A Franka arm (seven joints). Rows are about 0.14 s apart.
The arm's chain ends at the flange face. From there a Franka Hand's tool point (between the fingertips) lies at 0.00 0.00 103.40 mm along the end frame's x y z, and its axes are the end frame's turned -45 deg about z.
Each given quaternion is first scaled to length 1.
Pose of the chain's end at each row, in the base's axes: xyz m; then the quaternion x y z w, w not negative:
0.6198, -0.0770, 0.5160, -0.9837, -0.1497, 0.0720, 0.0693
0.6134, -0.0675, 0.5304, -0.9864, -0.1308, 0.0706, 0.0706
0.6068, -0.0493, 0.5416, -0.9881, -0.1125, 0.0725, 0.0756
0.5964, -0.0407, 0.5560, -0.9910, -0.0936, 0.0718, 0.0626
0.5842, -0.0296, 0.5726, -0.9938, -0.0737, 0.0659, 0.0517
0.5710, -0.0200, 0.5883, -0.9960, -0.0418, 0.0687, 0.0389
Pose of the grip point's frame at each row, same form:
0.6030, -0.0651, 0.4147, -0.8515, -0.5147, 0.0400, 0.0916
0.5971, -0.0550, 0.4291, -0.8612, -0.4983, 0.0382, 0.0922
0.5902, -0.0355, 0.4405, -0.8698, -0.4821, 0.0381, 0.0976
0.5805, -0.0293, 0.4545, -0.8798, -0.4657, 0.0424, 0.0853
0.5699, -0.0200, 0.4707, -0.8899, -0.4484, 0.0411, 0.0730
0.5565, -0.0126, 0.4862, -0.9042, -0.4198, 0.0486, 0.0622

